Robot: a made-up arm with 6 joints. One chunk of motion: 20 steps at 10 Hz.
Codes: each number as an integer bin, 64 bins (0 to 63) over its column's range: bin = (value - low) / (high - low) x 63, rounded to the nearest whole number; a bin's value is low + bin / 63 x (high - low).
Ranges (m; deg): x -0.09..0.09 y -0.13..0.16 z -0.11..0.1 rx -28..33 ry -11..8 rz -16..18
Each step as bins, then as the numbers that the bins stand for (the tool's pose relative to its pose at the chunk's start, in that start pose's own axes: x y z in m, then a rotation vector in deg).
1 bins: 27 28 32 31 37 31
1 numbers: -0.0129 -0.0011 -0.0033 2.02 0.16 0.73
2 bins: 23 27 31 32 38 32
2 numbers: -0.0243 -0.0057 -0.0067 2.98 0.46 1.27
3 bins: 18 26 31 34 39 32
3 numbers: -0.0386 -0.0103 -0.0067 4.92 0.76 1.27
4 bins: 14 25 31 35 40 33
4 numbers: -0.0500 -0.0149 -0.0067 5.89 1.06 1.81
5 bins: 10 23 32 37 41 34
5 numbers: -0.0614 -0.0241 -0.0033 7.83 1.37 2.35
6 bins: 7 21 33 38 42 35
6 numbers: -0.0700 -0.0333 0.0000 8.79 1.67 2.89
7 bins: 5 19 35 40 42 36
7 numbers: -0.0757 -0.0425 0.0067 10.73 1.67 3.43
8 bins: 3 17 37 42 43 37
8 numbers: -0.0814 -0.0517 0.0133 12.67 1.97 3.97
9 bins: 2 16 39 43 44 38
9 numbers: -0.0843 -0.0563 0.0200 13.63 2.27 4.51
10 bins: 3 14 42 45 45 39
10 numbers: -0.0814 -0.0656 0.0300 15.57 2.57 5.05
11 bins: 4 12 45 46 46 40
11 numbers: -0.0786 -0.0748 0.0400 16.54 2.87 5.59
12 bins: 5 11 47 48 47 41
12 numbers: -0.0757 -0.0794 0.0467 18.48 3.17 6.13
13 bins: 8 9 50 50 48 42
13 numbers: -0.0671 -0.0886 0.0567 20.41 3.48 6.67
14 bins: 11 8 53 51 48 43
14 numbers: -0.0586 -0.0932 0.0667 21.38 3.48 7.21
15 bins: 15 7 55 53 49 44
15 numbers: -0.0471 -0.0978 0.0733 23.32 3.78 7.75
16 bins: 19 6 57 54 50 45
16 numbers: -0.0357 -0.1024 0.0800 24.29 4.08 8.29
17 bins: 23 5 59 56 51 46
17 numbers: -0.0243 -0.1070 0.0867 26.22 4.38 8.83
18 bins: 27 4 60 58 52 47
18 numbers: -0.0129 -0.1116 0.0900 28.16 4.68 9.37
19 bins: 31 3 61 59 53 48
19 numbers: -0.0014 -0.1162 0.0933 29.13 4.98 9.90
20 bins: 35 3 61 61 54 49
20 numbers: 0.0100 -0.1162 0.0933 31.06 5.29 10.44
